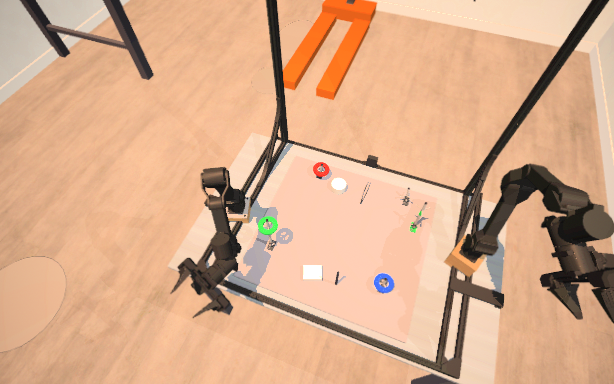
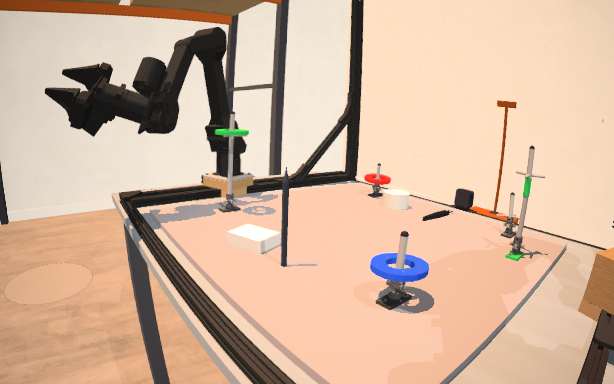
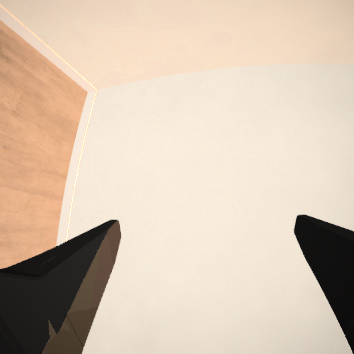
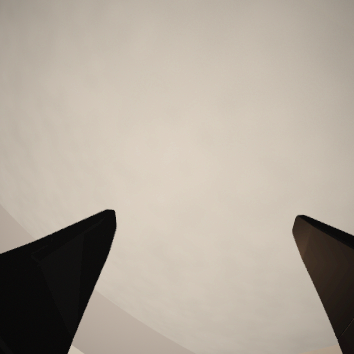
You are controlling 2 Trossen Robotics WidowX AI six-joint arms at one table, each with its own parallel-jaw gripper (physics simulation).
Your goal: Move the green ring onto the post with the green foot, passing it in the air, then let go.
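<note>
The green ring is around a tall thin grey post with a dark foot, near its top, well above the table. The post with the green foot stands upright on the opposite side, with a green band and a thin crossbar near its top; no ring is on it. My right gripper is open and empty, raised outside the table, away from the green ring. My left gripper is open and empty, off the table beyond the green-footed post, partly cut off.
A red ring and a blue ring are on short posts. A bare short post stands by the green-footed one. A white cylinder, white box, upright dark rod and lying dark tool are on the table.
</note>
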